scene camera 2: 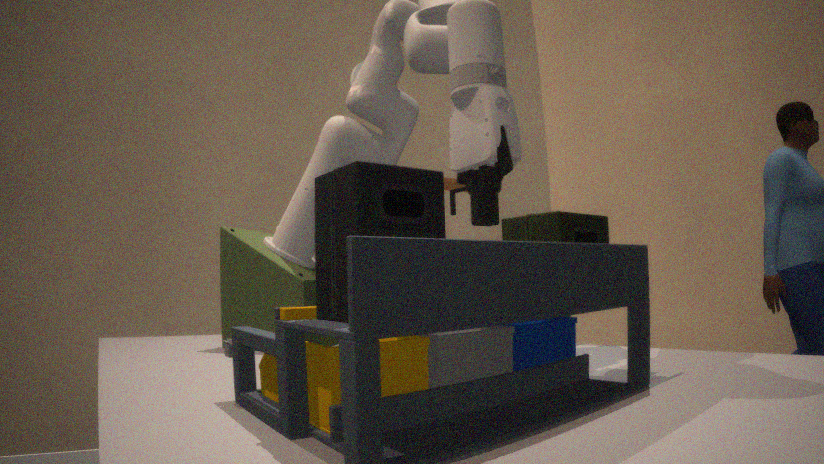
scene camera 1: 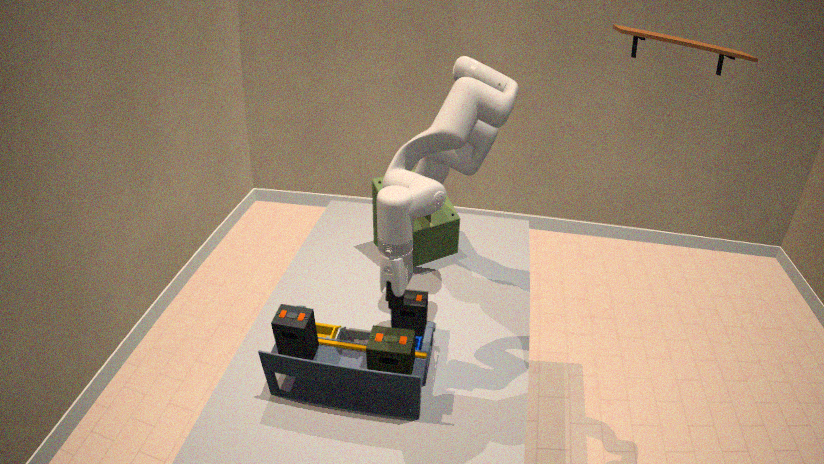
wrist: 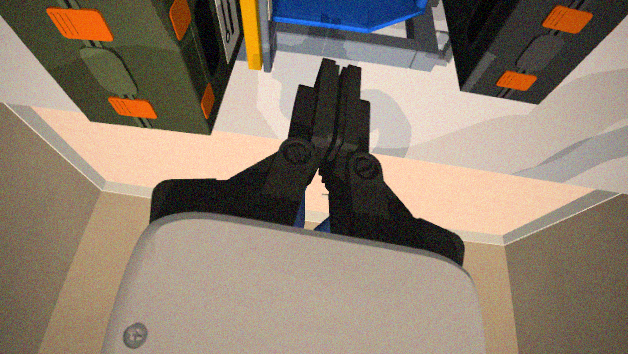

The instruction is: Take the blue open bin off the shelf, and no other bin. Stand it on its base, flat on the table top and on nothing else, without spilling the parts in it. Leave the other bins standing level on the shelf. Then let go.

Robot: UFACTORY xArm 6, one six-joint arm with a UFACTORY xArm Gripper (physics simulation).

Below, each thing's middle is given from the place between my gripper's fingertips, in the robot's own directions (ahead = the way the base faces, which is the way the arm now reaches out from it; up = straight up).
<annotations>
Right now my hand is 16 cm above the blue open bin (scene camera 2: pixel 538 342) and 1 cm to the right of it. Round my hand: yellow bin (scene camera 2: pixel 403 360) 22 cm to the right, 16 cm below, 1 cm ahead.
</annotations>
